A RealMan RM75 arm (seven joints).
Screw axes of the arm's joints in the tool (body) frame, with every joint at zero. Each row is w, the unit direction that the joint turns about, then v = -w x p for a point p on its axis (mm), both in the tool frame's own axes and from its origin. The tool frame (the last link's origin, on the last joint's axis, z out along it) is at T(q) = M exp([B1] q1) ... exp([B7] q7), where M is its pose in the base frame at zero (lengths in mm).
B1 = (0, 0, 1, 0, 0, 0)
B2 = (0, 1, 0, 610, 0, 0)
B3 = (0, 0, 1, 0, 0, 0)
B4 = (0, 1, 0, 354, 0, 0)
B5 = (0, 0, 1, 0, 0, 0)
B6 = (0, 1, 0, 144, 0, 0)
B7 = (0, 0, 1, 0, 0, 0)
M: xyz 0 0 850.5 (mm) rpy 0 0 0 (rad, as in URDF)
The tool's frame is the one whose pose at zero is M.
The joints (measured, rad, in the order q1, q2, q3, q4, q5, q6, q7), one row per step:
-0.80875, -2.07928, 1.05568, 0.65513, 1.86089, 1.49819, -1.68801
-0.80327, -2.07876, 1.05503, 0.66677, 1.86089, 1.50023, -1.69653
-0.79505, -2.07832, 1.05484, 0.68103, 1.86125, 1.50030, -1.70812
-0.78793, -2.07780, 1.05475, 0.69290, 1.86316, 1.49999, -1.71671
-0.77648, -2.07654, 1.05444, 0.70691, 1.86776, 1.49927, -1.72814
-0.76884, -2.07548, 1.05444, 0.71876, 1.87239, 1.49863, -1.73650
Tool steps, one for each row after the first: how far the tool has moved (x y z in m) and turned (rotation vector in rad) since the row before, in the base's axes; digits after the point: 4 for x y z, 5 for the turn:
-0.0003, 0.0002, 0.0019, 0.00313, -0.00043, 0.00396
-0.0010, 0.0002, 0.0021, 0.00496, 0.00058, 0.00803
-0.0012, 0.0001, 0.0017, 0.00464, 0.00234, 0.00595
-0.0030, -0.0002, 0.0022, 0.00546, 0.00540, 0.01130
-0.0018, 0.0001, 0.0018, 0.00488, 0.00555, 0.00618

